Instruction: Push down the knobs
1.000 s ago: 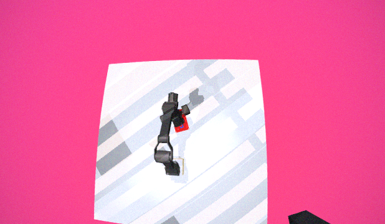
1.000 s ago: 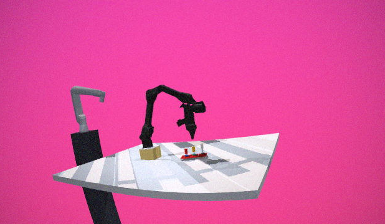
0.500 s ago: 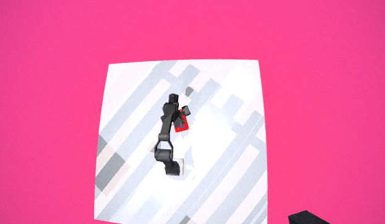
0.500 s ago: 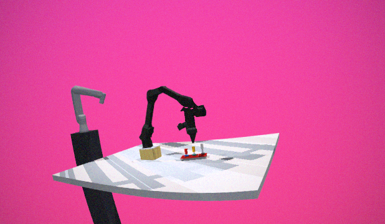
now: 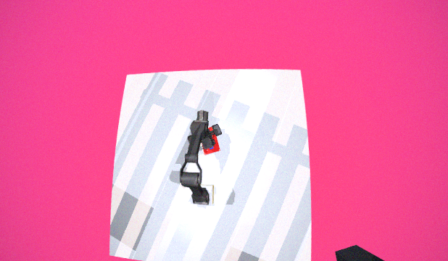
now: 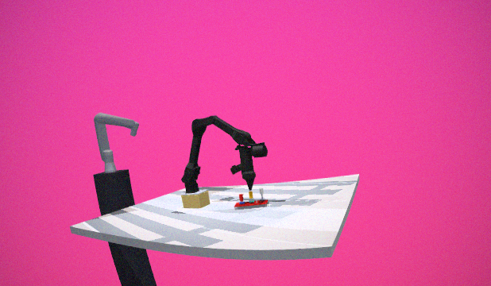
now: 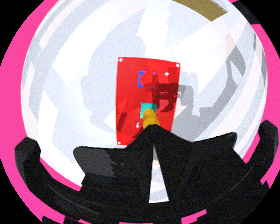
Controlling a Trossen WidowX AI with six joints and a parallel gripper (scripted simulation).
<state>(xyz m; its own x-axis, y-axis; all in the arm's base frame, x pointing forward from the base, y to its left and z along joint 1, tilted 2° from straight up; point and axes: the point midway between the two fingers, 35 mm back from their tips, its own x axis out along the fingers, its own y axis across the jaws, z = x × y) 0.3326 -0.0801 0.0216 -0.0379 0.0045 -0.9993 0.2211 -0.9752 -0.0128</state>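
My gripper tip is 3 cm above the yellow knob.
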